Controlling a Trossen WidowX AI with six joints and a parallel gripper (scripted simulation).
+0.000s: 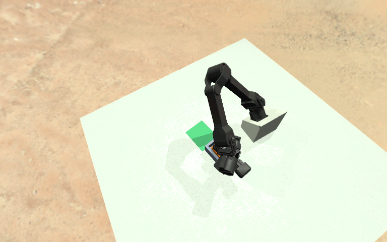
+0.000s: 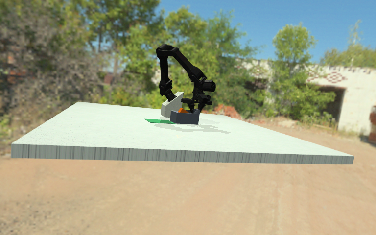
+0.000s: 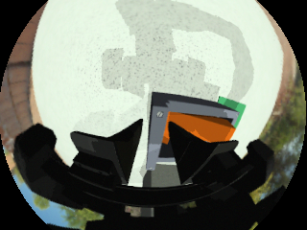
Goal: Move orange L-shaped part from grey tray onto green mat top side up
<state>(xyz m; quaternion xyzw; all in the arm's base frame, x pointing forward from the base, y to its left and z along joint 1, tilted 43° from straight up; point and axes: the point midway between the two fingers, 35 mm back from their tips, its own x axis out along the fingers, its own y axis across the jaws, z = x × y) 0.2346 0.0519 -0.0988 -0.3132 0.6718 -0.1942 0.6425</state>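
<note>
Right now the orange L-shaped part is 5 cm to the right of my gripper tip. From my gripper tip the other things lie so: green mat: 22 cm to the right, 6 cm below, 3 cm ahead.
</note>
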